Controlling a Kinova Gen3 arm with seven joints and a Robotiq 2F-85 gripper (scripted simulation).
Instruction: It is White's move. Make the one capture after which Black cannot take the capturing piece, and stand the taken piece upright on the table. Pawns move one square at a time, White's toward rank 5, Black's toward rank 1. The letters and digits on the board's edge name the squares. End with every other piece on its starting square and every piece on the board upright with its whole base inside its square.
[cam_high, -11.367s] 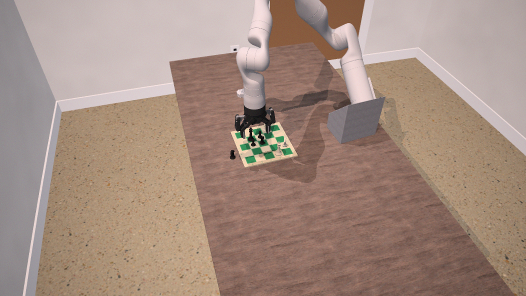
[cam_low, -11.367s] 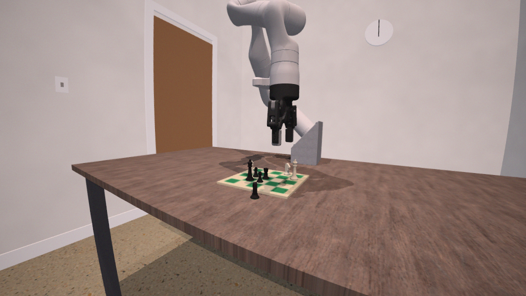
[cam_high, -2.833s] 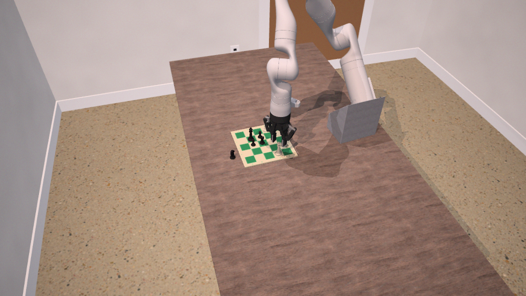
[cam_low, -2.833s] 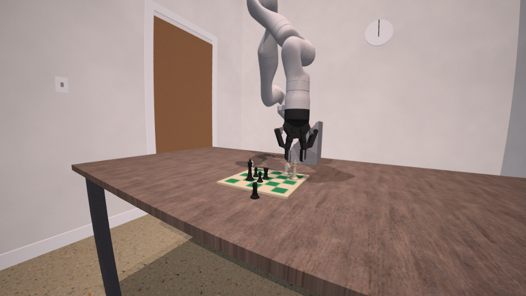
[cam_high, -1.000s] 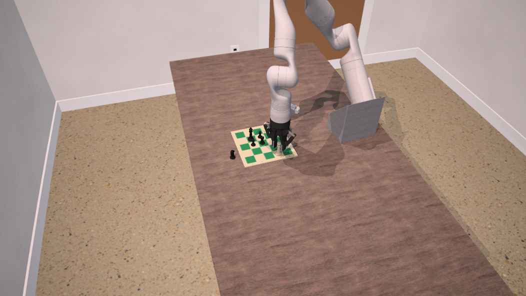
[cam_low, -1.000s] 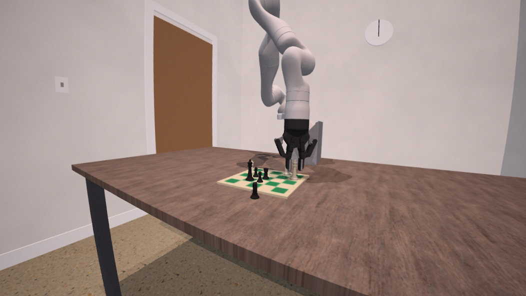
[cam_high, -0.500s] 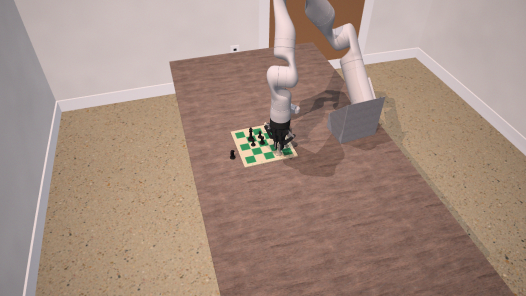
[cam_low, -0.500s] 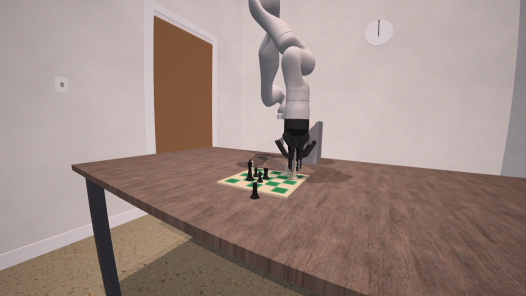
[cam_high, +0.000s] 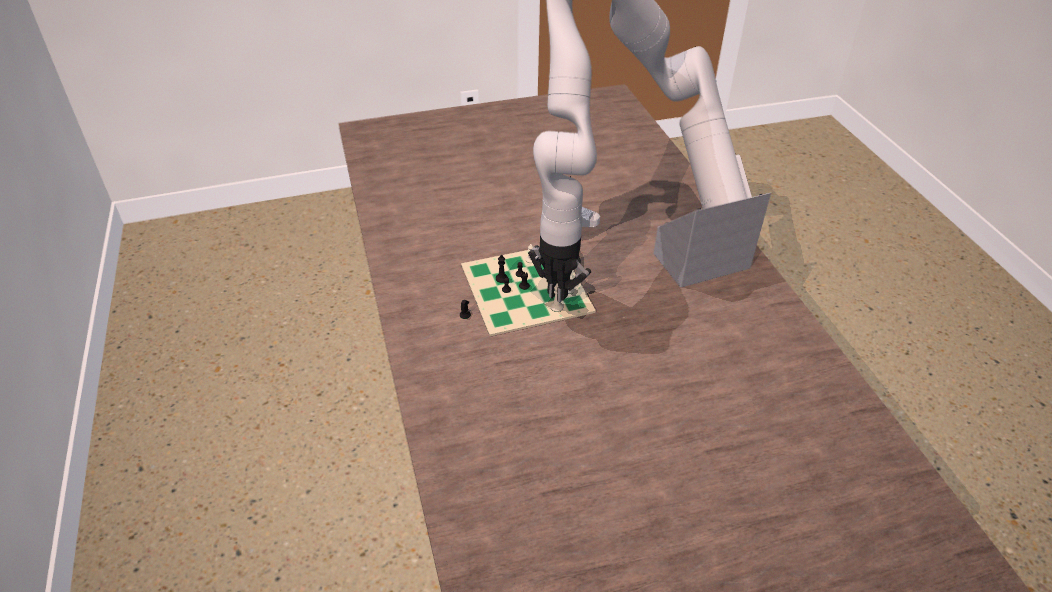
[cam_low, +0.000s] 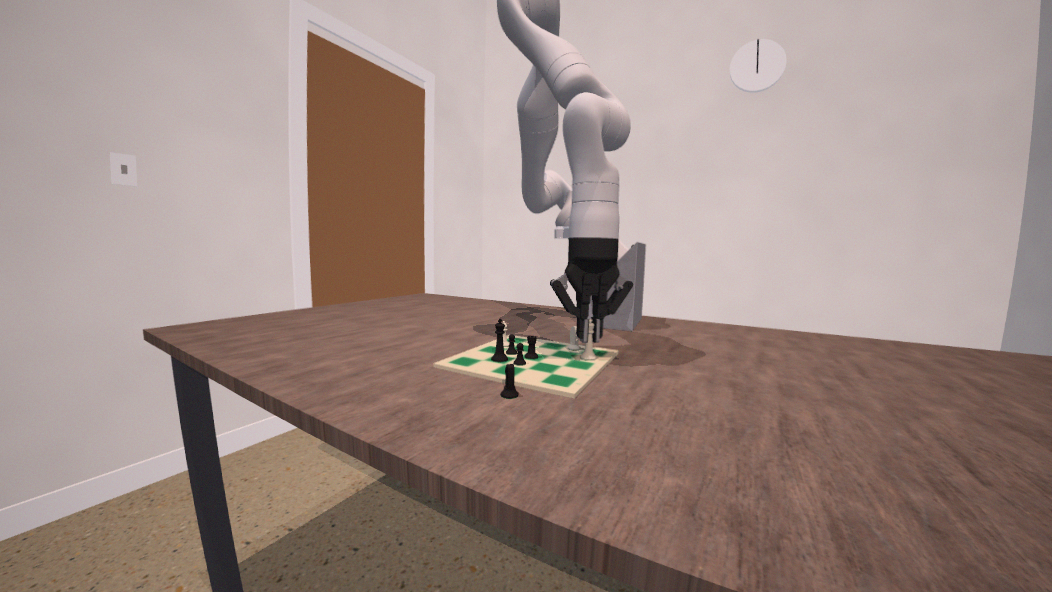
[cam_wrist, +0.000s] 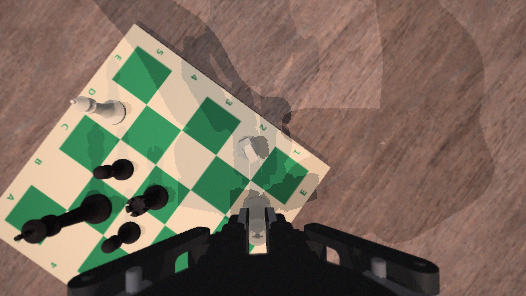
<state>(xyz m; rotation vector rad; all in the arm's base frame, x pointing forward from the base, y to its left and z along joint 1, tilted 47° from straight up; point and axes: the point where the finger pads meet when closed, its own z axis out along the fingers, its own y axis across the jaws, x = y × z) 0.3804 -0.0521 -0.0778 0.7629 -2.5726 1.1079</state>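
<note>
Now: the cream chessboard 3 cm ahead of my hand, 8 cm to the right of it and 5 cm below it. The rest, counted from my hand: white pawn (1 cm behind, 15 cm to the right, 2 cm below); then black king (7 cm ahead, 12 cm to the right, 1 cm below).
</note>
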